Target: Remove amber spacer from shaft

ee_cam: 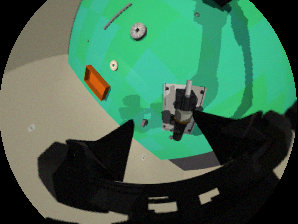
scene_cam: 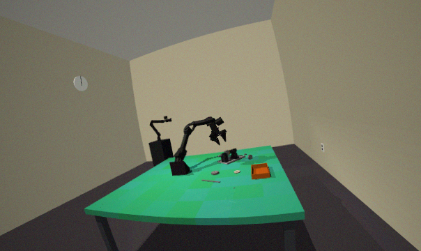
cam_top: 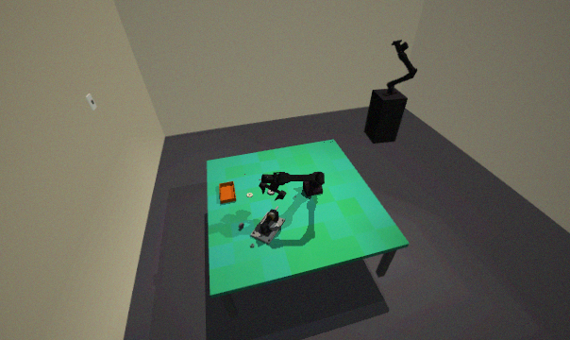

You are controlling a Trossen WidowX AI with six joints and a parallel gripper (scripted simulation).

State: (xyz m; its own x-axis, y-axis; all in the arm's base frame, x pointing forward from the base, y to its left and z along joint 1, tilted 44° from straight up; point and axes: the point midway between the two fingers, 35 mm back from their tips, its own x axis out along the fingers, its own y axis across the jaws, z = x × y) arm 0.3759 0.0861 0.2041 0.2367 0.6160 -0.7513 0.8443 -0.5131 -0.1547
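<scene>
My gripper tip is 110 mm above the grey shaft and 70 mm to the right of it. Also, from my gripper tip: pale washer (230 mm to the right, 190 mm below, 150 mm ahead); then grey disc (230 mm to the right, 180 mm below, 30 mm behind); then orange tray (320 mm ahead, 280 mm to the right, 180 mm below).
</scene>
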